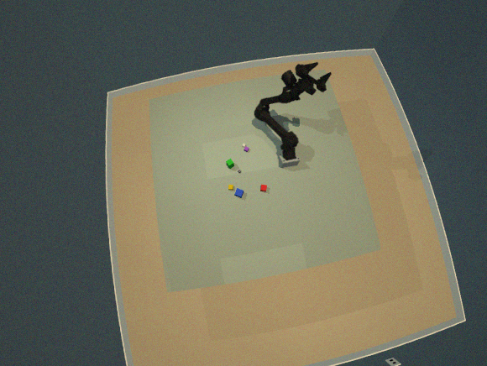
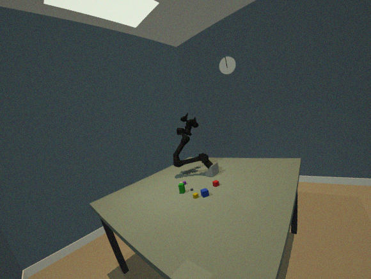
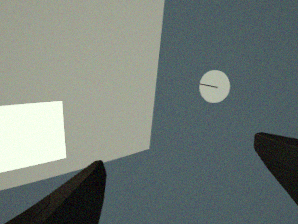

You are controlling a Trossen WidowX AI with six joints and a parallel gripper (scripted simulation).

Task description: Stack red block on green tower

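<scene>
Now: the red block 370 mm ahead of my gripper tip, 360 mm to the left of it and 520 mm below it. Also, from my gripper tip: blue block (520 mm ahead, 350 mm to the left, 520 mm below); small purple piece (400 mm ahead, 90 mm to the left, 530 mm below); small yellow block (560 mm ahead, 300 mm to the left, 530 mm below).
</scene>
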